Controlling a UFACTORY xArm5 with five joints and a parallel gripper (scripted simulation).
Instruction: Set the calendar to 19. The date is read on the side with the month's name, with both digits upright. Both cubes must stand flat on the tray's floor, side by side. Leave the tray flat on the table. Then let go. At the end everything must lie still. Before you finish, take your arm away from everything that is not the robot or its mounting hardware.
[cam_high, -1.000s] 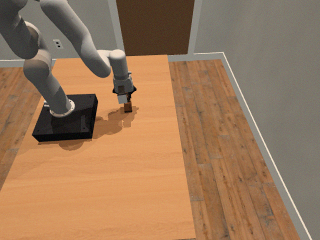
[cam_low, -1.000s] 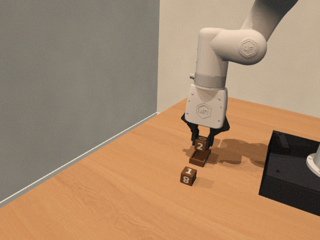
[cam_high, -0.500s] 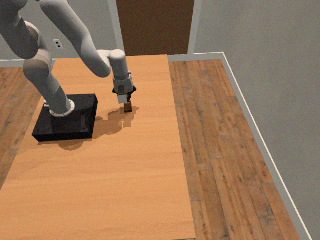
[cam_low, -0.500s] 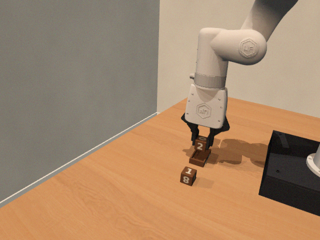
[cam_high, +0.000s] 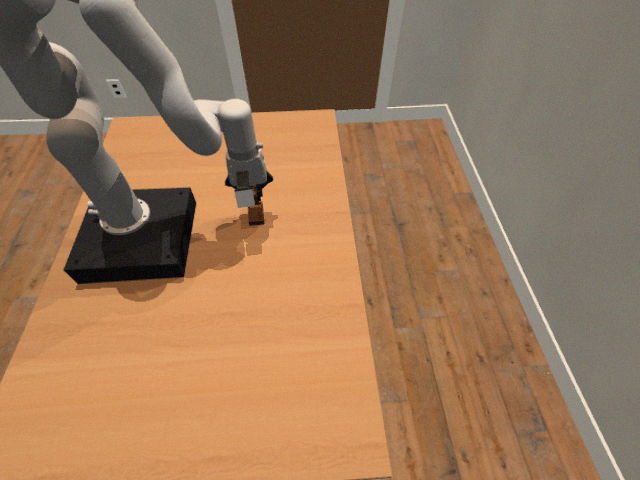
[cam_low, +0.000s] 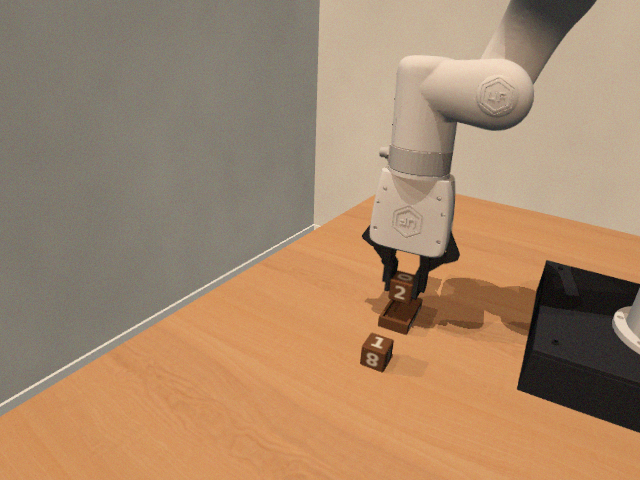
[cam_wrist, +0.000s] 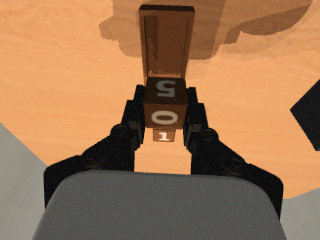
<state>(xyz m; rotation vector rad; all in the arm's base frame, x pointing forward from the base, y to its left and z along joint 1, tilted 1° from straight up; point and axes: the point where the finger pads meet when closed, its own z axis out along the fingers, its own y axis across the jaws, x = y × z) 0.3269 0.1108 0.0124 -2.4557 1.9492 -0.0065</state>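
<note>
Right now my hand is 10 mm above the brown date cube. The rest, counted from my hand: tray (70 mm below, 20 mm to the right).
</note>
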